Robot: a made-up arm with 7 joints.
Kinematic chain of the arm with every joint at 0, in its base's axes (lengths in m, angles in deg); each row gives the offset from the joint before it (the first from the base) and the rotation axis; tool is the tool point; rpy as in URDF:
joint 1: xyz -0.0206 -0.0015 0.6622 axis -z
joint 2: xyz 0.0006 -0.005 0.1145 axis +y
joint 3: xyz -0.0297 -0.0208 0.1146 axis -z
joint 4: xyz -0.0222 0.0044 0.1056 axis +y
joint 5: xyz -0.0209 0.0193 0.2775 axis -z
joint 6: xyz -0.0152 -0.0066 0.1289 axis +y
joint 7: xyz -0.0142 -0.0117 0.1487 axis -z
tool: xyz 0.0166 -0.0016 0.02 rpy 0 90 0
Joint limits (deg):
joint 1: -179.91..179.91
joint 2: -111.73..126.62
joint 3: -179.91..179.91
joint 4: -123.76..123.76
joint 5: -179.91..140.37
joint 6: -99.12..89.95
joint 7: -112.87..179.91
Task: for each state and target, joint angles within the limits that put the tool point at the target. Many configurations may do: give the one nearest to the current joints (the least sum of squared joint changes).
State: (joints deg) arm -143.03 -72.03 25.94 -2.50 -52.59 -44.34 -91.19
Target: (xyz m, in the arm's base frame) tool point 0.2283 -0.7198 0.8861
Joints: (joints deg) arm -111.57 -63.49 35.02 -8.52 -47.71 -38.45 -90.69
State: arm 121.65 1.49 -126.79 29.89 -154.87 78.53 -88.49
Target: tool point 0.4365 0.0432 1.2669
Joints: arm 144.23 -14.96 -116.96 61.24 -153.14 67.70 -89.50
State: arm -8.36 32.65 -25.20 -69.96 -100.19 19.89 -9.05
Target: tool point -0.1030 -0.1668 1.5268
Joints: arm -6.79 29.85 -23.05 -47.49 -99.51 12.81 -8.43
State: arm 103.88 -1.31 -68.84 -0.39 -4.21 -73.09 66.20
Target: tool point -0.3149 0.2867 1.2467
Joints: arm 104.21 -8.45 -68.28 -21.69 -3.96 -97.27 68.47
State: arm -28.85 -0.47 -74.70 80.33 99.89 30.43 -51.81
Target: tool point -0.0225 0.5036 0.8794
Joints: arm -26.88 11.21 -68.38 101.44 97.42 29.12 -52.34
